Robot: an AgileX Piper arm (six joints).
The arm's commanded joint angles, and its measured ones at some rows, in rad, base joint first. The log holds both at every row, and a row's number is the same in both.
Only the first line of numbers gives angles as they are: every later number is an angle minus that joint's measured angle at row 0.
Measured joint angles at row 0:
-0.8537 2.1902 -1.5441 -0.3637 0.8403 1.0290
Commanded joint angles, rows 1 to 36:
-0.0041 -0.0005 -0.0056 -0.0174 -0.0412 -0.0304
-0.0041 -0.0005 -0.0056 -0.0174 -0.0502 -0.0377
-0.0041 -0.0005 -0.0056 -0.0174 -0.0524 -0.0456
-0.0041 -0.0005 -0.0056 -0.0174 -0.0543 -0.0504
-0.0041 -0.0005 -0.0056 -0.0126 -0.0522 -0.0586
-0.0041 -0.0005 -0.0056 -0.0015 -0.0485 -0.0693
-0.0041 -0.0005 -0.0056 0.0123 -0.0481 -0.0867
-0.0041 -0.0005 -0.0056 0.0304 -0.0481 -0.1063
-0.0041 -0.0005 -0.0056 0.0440 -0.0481 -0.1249
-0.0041 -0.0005 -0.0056 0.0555 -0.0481 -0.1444
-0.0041 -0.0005 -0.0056 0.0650 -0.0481 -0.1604
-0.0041 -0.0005 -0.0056 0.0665 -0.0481 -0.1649
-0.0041 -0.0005 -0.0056 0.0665 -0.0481 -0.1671
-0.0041 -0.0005 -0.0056 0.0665 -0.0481 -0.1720
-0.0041 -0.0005 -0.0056 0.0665 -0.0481 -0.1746
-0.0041 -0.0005 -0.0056 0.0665 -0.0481 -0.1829
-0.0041 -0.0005 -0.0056 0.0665 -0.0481 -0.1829
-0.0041 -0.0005 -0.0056 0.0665 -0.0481 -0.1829
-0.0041 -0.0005 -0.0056 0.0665 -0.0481 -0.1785
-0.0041 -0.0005 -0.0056 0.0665 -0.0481 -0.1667
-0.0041 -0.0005 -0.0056 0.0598 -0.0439 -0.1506
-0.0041 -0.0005 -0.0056 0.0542 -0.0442 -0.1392
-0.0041 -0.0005 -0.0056 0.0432 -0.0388 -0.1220
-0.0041 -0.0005 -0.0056 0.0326 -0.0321 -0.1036
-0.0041 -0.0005 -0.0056 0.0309 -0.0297 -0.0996
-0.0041 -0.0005 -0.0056 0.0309 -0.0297 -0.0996
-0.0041 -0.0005 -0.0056 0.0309 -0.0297 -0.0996
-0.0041 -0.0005 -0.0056 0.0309 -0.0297 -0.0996
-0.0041 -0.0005 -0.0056 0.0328 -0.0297 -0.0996
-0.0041 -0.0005 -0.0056 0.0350 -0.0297 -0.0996
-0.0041 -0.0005 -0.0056 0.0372 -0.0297 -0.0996
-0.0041 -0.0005 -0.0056 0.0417 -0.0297 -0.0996
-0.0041 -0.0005 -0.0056 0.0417 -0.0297 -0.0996
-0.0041 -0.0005 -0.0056 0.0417 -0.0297 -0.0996
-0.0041 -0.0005 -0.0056 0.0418 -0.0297 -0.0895
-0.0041 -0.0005 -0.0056 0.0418 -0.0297 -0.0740
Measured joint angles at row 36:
0.0000 0.0000 0.0000 0.0486 -0.0258 -0.1018
